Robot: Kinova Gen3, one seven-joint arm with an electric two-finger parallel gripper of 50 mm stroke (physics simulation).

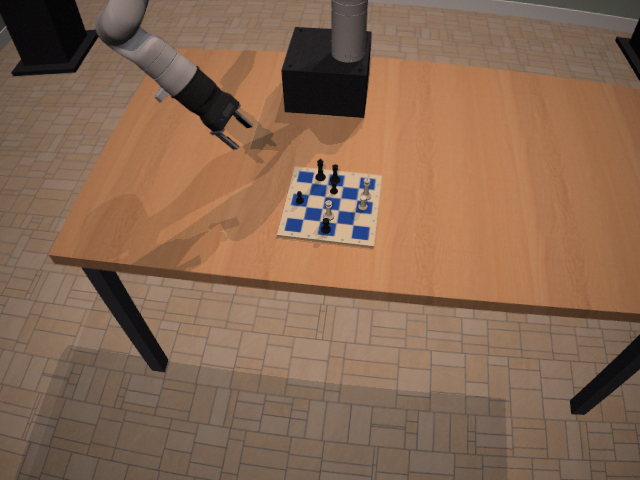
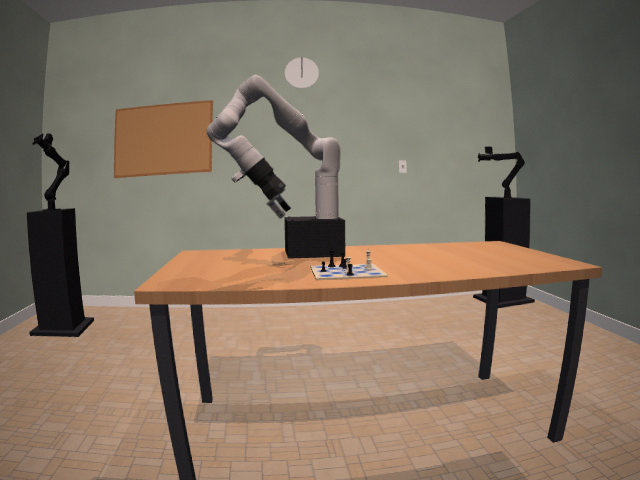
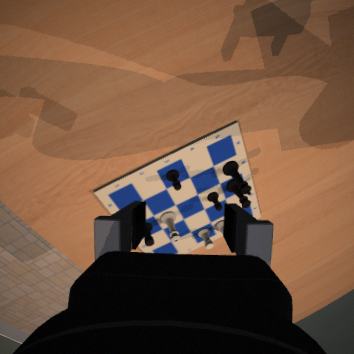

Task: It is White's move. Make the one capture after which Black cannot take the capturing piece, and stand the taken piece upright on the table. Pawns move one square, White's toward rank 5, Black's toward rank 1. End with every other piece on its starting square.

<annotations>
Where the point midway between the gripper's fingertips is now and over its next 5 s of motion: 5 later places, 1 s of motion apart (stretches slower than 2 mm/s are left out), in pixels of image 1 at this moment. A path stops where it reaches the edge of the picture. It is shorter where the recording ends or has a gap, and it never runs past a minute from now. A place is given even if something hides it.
The gripper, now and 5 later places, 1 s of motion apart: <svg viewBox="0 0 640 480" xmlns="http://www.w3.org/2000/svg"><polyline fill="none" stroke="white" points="243,137 267,135 267,135 260,137 256,134 263,136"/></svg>
</annotations>
